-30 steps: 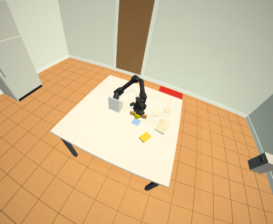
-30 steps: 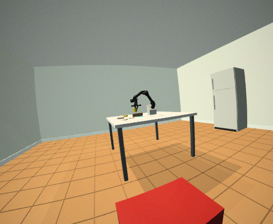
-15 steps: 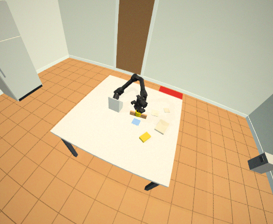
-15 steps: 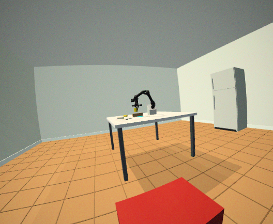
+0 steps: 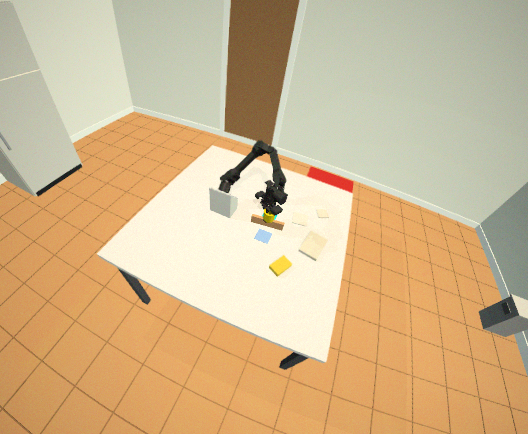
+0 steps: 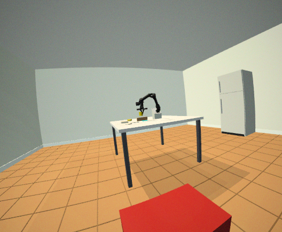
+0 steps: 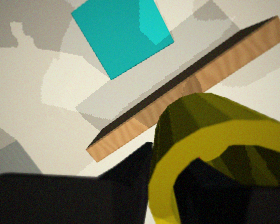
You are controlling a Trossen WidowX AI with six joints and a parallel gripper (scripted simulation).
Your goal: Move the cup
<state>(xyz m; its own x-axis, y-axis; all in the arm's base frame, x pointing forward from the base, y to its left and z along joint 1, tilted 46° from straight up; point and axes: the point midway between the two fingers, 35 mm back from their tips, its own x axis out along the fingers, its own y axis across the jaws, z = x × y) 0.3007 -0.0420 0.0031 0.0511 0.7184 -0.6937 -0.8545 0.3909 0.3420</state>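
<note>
The cyan pad lies 13 cm below my gripper tip, 10 cm to the left of it and 1 cm ahead of it. The rest, counted from my gripper tip: wooden bar: 10 cm below, 2 cm ahead, 1 cm to the left; then yellow cup: 2 cm to the right, 2 cm ahead; then light blue pad: 13 cm below, 8 cm to the right, 3 cm ahead.
</note>
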